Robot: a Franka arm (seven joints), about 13 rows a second.
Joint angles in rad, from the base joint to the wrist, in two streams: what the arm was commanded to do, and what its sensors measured. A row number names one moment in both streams.
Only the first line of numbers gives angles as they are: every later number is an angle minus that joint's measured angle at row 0.
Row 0, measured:
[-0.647, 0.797, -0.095, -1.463, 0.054, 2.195, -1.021]
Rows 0 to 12, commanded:
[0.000, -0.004, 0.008, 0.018, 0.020, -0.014, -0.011]
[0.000, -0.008, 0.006, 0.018, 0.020, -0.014, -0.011]
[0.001, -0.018, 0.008, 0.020, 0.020, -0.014, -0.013]
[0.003, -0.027, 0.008, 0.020, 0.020, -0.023, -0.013]
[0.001, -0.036, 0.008, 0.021, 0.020, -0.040, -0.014]
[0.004, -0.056, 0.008, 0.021, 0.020, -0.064, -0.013]
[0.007, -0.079, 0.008, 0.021, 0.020, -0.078, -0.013]
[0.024, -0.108, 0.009, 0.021, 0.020, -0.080, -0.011]
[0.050, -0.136, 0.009, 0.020, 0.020, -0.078, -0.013]
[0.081, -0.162, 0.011, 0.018, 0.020, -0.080, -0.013]
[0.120, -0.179, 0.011, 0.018, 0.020, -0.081, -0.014]
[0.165, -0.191, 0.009, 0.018, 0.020, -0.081, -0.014]
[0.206, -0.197, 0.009, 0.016, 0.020, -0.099, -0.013]
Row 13, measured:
[0.126, -0.159, 0.022, 0.038, 0.000, -0.071, -0.003]
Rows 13 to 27, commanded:
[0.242, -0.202, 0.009, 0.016, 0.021, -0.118, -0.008]
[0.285, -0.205, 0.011, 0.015, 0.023, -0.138, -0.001]
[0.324, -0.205, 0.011, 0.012, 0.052, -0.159, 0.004]
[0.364, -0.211, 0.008, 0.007, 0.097, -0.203, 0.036]
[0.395, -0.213, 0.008, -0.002, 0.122, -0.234, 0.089]
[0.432, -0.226, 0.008, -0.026, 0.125, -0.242, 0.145]
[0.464, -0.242, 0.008, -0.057, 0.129, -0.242, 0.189]
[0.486, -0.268, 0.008, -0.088, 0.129, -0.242, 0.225]
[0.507, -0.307, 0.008, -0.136, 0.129, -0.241, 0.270]
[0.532, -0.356, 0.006, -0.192, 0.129, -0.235, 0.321]
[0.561, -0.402, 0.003, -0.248, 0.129, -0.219, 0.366]
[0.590, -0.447, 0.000, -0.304, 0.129, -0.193, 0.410]
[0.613, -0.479, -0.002, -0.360, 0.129, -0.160, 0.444]
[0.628, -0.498, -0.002, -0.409, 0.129, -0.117, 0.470]
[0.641, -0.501, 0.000, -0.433, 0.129, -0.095, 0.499]
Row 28, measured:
[0.610, -0.430, 0.017, -0.310, 0.108, -0.167, 0.458]
